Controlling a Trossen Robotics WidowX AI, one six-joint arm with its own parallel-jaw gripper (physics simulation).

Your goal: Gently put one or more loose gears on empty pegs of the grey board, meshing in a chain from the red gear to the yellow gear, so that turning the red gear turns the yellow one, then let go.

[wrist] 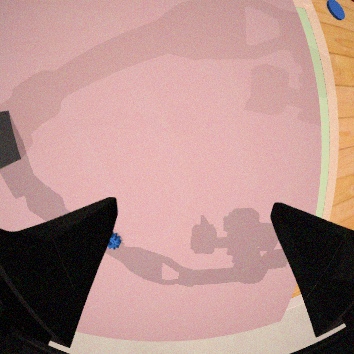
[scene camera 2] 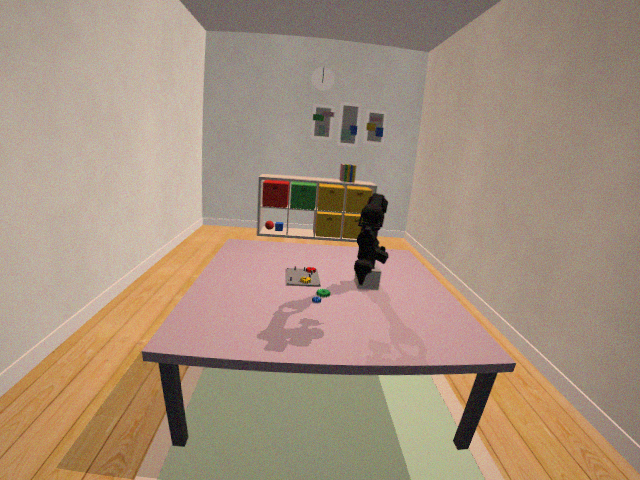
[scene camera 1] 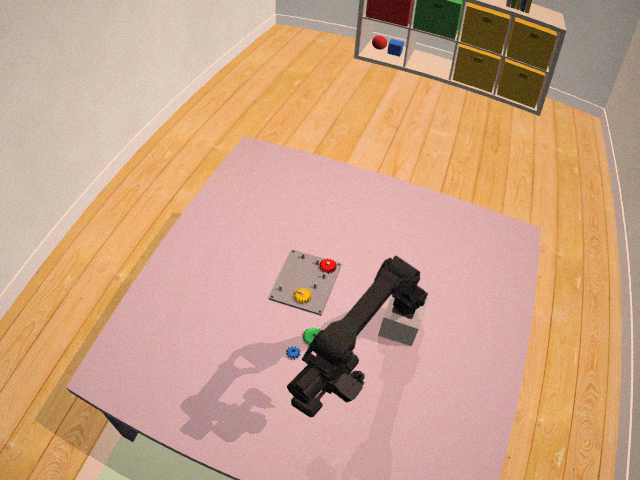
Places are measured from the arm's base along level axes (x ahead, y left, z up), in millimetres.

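Where they show: gripper, fingertip midpoint: (wrist: 198, 208) (scene camera 2: 361, 280) (scene camera 1: 323, 395); arm's base at its link origin: (scene camera 1: 405, 306).
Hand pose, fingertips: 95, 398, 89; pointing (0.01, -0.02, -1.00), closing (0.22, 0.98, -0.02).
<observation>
Things, the pixels of their top centre, and the offset from my fingertips, as dx, dy, dz. Level surfaces: height alone.
- grey board at its top centre: (scene camera 1: 306, 276) (scene camera 2: 303, 272) +230, -436, -164
- red gear at its top centre: (scene camera 1: 328, 263) (scene camera 2: 311, 268) +188, -514, -169
- yellow gear at its top centre: (scene camera 1: 303, 293) (scene camera 2: 305, 278) +212, -372, -168
- green gear at its top centre: (scene camera 1: 313, 335) (scene camera 2: 323, 291) +125, -254, -177
- smaller blue gear at its top centre: (wrist: 108, 242) (scene camera 1: 293, 351) (scene camera 2: 316, 297) +156, -178, -177
- pink table at its surface level: dz -194
The grey board (scene camera 1: 295, 274) (scene camera 2: 294, 274) lies flat on the table, with several empty pegs. The red gear (scene camera 1: 327, 266) (scene camera 2: 310, 269) sits near one corner and the yellow gear (scene camera 1: 302, 296) (scene camera 2: 306, 280) near the opposite side. The green gear (scene camera 1: 308, 336) (scene camera 2: 320, 292) lies loose on the table, partly hidden by the arm in scene camera 1. The smaller blue gear (scene camera 1: 290, 352) (scene camera 2: 316, 299) (wrist: 114, 242) lies loose beside it, apart from it; in the wrist view it is partly behind the left finger. My gripper (wrist: 198, 208) is open and empty, high above the table.
The arm's grey base block (scene camera 1: 398, 330) (scene camera 2: 372, 280) (wrist: 7, 145) stands on the pink table (scene camera 1: 439, 232) (scene camera 2: 232, 330), to the right of the board in both scene views. The arm's shadows fall across the table. A shelf with coloured boxes stands by the far wall.
</observation>
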